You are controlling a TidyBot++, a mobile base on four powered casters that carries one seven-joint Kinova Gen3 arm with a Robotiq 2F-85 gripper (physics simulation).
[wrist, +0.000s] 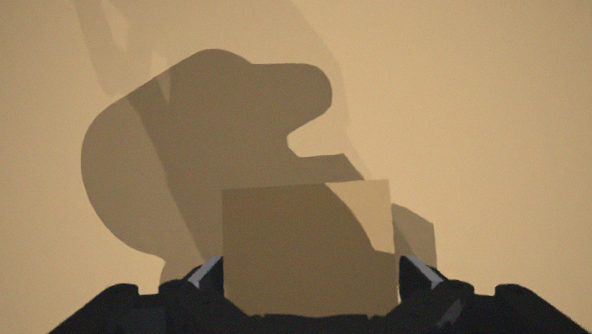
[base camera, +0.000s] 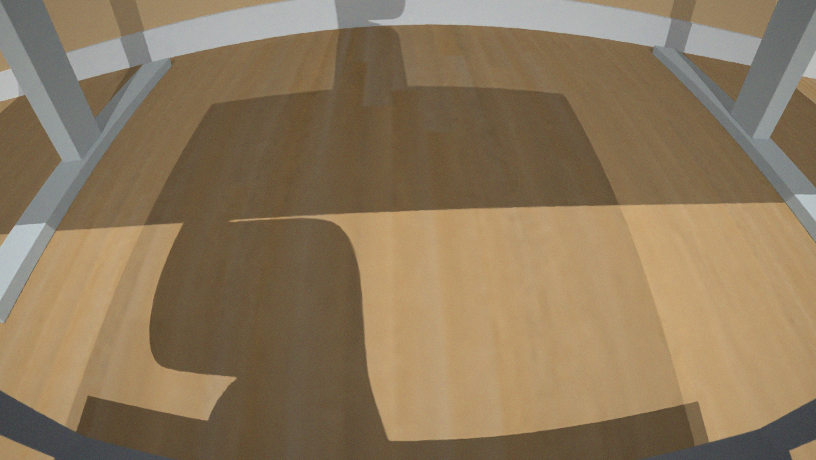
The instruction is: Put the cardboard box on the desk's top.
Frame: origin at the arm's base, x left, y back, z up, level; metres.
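Seen in the pictures: gripper, fingertip midpoint: (wrist: 313, 275).
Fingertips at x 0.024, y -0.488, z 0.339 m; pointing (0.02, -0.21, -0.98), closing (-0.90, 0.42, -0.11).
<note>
A point is followed by its place in that frame.
In the wrist view the brown cardboard box (wrist: 305, 250) {z 0.378, x 0.017, y -0.502 m} sits on the light wooden desk top (wrist: 461, 108) {z 0.324, x -0.089, y -0.533 m}, right below the camera. My gripper (wrist: 313, 275) {z 0.339, x 0.024, y -0.488 m} is open: its two dark fingers with grey pads stand a little clear of the box's left and right sides. The arm's shadow falls over the box and the desk top behind it. In the base camera view neither the box nor the gripper shows.
The base camera looks under the desk at the wooden floor (base camera: 507, 316) {z -0.396, x -0.079, y -0.332 m}. Grey desk legs and rails stand at the left (base camera: 58, 120) {z -0.286, x 0.577, y -0.588 m} and at the right (base camera: 772, 82) {z -0.260, x -0.620, y -0.653 m}. A grey skirting (base camera: 254, 25) {z -0.356, x 0.366, y -1.049 m} runs along the back wall.
</note>
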